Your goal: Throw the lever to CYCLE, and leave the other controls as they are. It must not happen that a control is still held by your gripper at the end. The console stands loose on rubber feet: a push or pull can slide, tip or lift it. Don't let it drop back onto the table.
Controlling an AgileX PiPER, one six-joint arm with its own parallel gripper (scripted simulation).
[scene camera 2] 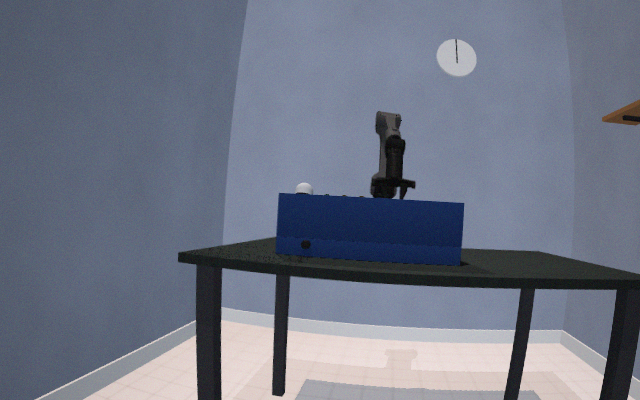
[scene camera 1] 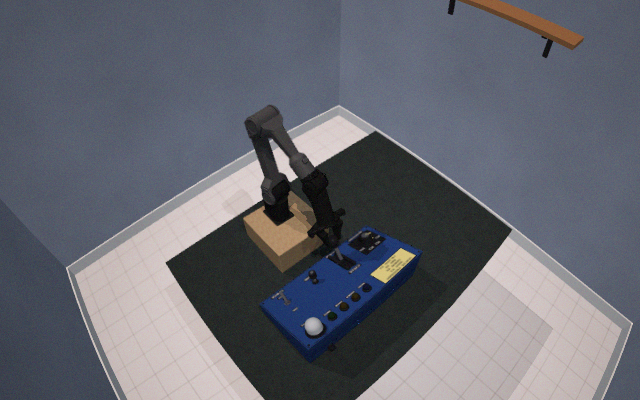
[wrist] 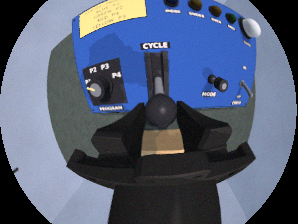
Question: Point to a blue console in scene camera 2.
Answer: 377, 229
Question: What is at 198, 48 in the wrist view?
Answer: A blue console.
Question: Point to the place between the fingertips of my gripper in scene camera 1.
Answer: At 332, 242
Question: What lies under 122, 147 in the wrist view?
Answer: My gripper.
